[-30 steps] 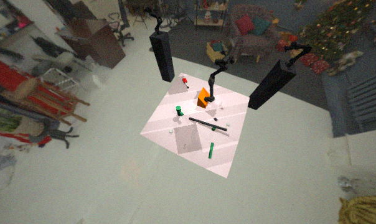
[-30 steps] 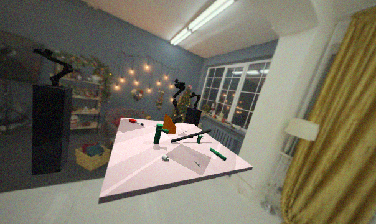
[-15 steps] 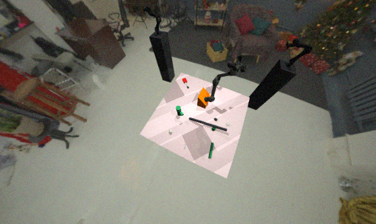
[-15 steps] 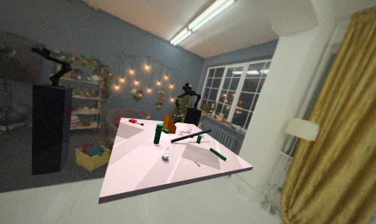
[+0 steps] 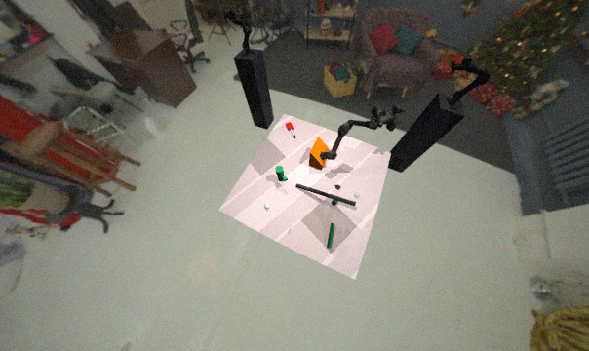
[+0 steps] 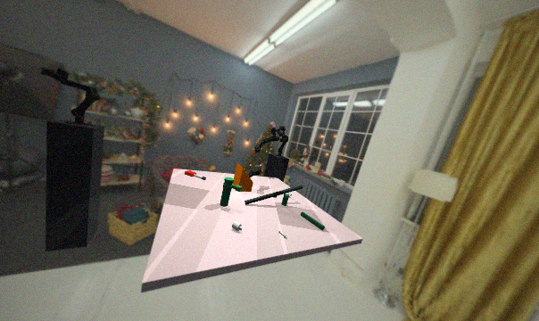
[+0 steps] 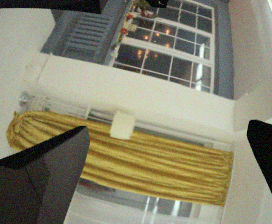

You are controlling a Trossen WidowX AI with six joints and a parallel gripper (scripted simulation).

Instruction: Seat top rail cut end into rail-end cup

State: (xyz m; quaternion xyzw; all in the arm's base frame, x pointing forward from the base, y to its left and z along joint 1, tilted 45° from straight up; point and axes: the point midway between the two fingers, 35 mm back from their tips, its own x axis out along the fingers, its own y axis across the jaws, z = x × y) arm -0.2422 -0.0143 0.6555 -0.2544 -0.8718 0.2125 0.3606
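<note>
Now: gripper tip 720 mm to the left of the green cup, 580 mm short of it and 470 mm above it. From my gripper tip the other things lie so: green loop cap (580 mm ahead, 520 mm below, 230 mm to the right); then green cylinder (870 mm ahead, 600 mm below, 170 mm to the right); then red-handled tool (900 mm to the right, 610 mm below, 20 mm behind).
</note>
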